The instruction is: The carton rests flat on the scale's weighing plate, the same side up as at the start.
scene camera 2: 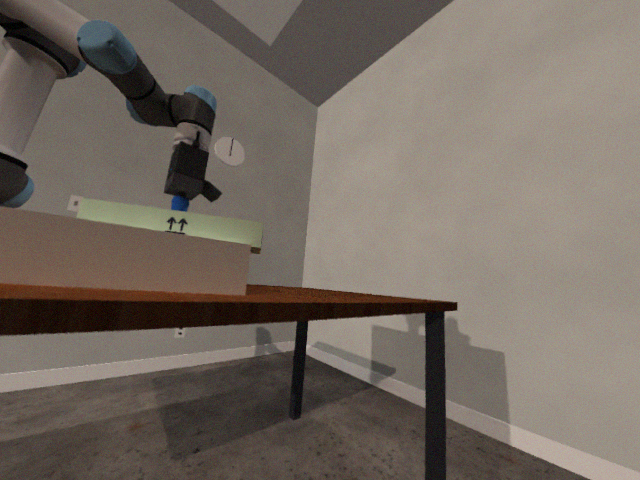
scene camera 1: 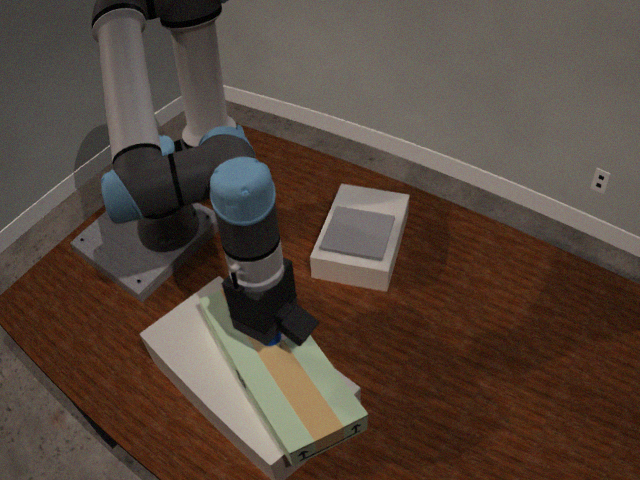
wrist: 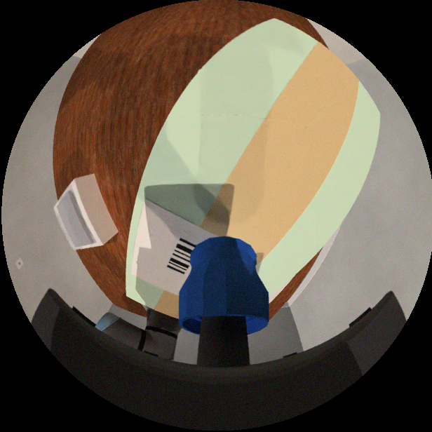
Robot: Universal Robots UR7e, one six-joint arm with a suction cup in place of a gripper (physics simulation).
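Where they show: arm's base, origin of the base link: [scene camera 1: 168, 228].
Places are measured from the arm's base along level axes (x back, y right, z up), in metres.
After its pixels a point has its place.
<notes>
The carton [scene camera 1: 302, 392] @(x -0.544, y 0.251, z 0.122 m) [scene camera 2: 222, 227] @(x -0.513, y 0.310, z 0.099 m) [wrist: 300, 130], pale green with an orange tape band and a barcode label, lies flat and skewed on a long white block [scene camera 1: 186, 356] @(x -0.315, y 0.274, z 0.066 m) [scene camera 2: 129, 263] @(x -0.376, y 0.326, z 0.008 m). One end and a corner stick out past the block; the arrows on its sides point up. The scale [scene camera 1: 348, 271] @(x -0.427, y -0.085, z 0.008 m) [wrist: 102, 220], a white box, stands apart, with its grey weighing plate [scene camera 1: 356, 232] @(x -0.405, y -0.156, z 0.045 m) [wrist: 75, 220] bare. My gripper [scene camera 1: 272, 341] [scene camera 2: 179, 209] [wrist: 223, 241], a blue suction cup, is at the carton's top beside the label, with suction off. Whether it touches is hard to tell.
The wooden table [scene camera 1: 465, 330] @(x -0.692, y -0.091, z -0.032 m) [scene camera 2: 336, 310] @(x -0.679, y 0.492, z -0.047 m) [wrist: 120, 100] carries the block, the scale and the robot's grey base plate [scene camera 1: 111, 258] @(x 0.062, y 0.146, z -0.002 m). The scale is nearer the wall than the block. The block lies close to the table's left front edge in scene camera 1.
</notes>
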